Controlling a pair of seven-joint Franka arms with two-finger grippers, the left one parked.
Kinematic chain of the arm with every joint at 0, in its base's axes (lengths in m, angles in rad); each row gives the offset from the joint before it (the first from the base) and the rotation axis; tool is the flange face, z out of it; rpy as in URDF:
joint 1: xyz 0 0 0.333 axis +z
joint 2: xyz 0 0 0 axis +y
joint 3: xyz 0 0 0.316 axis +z
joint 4: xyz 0.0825 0 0 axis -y
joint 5: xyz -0.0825 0 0.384 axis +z
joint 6: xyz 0 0 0 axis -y
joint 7: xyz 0.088 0 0 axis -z
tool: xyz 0 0 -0.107 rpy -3.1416 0 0
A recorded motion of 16 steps. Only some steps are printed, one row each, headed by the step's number.
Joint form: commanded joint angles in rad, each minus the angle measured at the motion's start. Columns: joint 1, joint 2, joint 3, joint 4, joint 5, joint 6, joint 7.
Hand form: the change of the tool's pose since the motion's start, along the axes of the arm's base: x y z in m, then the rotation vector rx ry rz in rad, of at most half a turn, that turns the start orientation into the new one. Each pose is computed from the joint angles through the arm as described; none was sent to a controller.
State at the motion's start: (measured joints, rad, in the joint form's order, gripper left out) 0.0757 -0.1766 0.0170 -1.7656 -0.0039 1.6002 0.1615
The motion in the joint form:
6: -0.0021 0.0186 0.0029 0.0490 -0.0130 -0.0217 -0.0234
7: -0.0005 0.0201 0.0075 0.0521 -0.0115 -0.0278 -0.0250
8: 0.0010 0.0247 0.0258 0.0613 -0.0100 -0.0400 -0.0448
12: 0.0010 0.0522 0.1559 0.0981 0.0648 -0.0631 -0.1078
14: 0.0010 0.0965 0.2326 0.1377 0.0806 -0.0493 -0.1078
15: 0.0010 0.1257 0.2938 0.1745 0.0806 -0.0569 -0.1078
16: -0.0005 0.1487 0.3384 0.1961 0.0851 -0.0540 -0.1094
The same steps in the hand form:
6: 0.0046 -0.0005 0.0119 -0.0127 -0.0096 0.0241
7: 0.0041 0.0030 0.0121 -0.0122 -0.0050 0.0317
8: 0.0032 0.0138 0.0130 -0.0143 0.0026 0.0710
12: -0.0050 0.0921 0.0134 0.0427 0.0249 0.2654
14: -0.0025 0.1358 0.0099 0.0604 0.0209 0.3426
15: -0.0062 0.1681 0.0111 0.0640 0.0235 0.4047
16: -0.0086 0.1911 0.0095 0.0742 0.0249 0.4497

